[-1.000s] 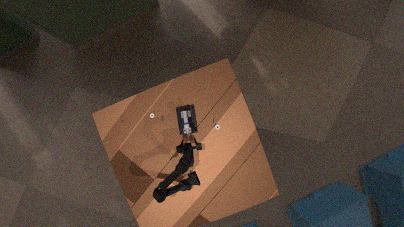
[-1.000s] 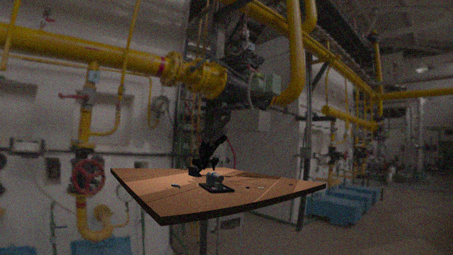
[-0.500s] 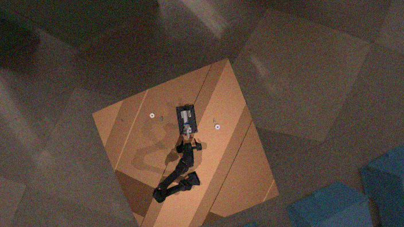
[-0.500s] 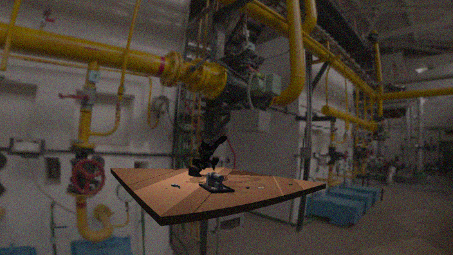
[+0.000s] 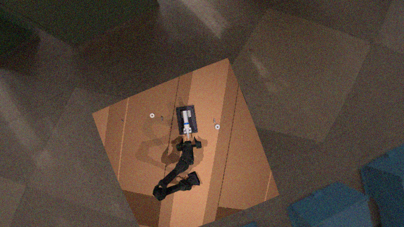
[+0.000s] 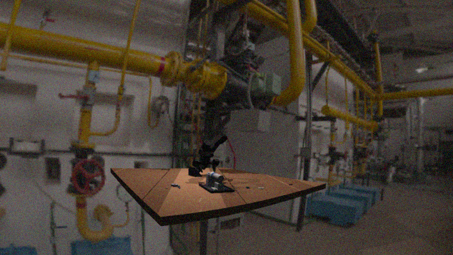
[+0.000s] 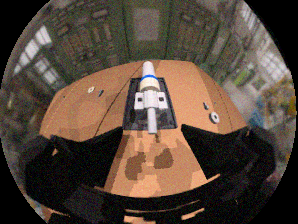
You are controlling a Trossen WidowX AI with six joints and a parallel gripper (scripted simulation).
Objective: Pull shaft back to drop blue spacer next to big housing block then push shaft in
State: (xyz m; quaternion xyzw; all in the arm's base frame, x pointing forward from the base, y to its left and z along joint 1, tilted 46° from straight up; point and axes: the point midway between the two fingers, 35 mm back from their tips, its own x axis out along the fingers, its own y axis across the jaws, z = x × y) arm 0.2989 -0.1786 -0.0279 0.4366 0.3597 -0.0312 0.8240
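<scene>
The grey shaft is 6 cm ahead of my gripper tip, 2 cm to the right of it and 1 cm below it. From my gripper tip the other things lie so: blue spacer: 10 cm ahead, 4 cm to the right, 1 cm below.
</scene>
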